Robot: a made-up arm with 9 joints.
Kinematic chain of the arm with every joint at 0, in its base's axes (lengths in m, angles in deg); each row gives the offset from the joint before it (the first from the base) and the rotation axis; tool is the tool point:
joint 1: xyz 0 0 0.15 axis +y
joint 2: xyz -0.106 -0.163 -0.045 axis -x
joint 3: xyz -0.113 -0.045 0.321 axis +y
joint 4: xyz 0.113 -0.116 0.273 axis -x
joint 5: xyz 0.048 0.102 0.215 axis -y
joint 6: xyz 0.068 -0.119 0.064 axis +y
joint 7: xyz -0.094 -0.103 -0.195 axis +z
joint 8: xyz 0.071 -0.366 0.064 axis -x
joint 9: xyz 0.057 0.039 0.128 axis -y
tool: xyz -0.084 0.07 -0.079
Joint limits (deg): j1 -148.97..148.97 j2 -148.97..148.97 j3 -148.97..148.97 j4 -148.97..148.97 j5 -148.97..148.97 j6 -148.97..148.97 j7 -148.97..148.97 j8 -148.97..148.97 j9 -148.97..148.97
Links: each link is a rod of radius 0.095 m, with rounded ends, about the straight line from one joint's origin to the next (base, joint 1, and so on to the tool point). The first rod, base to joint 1, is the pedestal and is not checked.
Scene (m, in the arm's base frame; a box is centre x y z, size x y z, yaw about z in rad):
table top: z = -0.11
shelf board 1: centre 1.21 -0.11 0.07 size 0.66 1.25 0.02 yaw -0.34
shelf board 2: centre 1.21 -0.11 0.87 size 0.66 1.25 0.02 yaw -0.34
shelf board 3: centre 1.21 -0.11 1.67 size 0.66 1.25 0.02 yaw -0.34
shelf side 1: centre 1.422 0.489 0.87 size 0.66 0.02 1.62 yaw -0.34
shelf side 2: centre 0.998 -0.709 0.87 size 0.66 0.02 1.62 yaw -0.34
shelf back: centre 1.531 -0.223 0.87 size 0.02 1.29 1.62 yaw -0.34
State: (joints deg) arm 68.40 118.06 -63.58 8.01 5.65 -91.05 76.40 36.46 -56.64
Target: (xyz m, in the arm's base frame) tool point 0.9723 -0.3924 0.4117
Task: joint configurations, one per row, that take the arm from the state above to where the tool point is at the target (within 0.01 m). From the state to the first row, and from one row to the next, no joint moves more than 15 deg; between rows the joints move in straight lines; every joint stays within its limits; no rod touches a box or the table.
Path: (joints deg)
1: 73.73 104.48 -59.99 6.34 -1.99 -92.39 70.80 36.68 -57.39
2: 79.06 90.89 -56.40 4.66 -9.63 -93.72 65.20 36.91 -58.13
3: 84.40 77.31 -52.81 2.99 -17.27 -95.06 59.60 37.13 -58.88
4: 88.43 63.08 -52.88 -6.12 -11.12 -94.30 59.05 35.36 -57.41
5: 92.45 48.85 -52.95 -15.23 -4.98 -93.54 58.50 33.58 -55.94
6: 96.48 34.62 -53.02 -24.34 1.17 -92.78 57.95 31.81 -54.47
7: 100.51 20.39 -53.09 -33.45 7.31 -92.03 57.40 30.03 -53.01

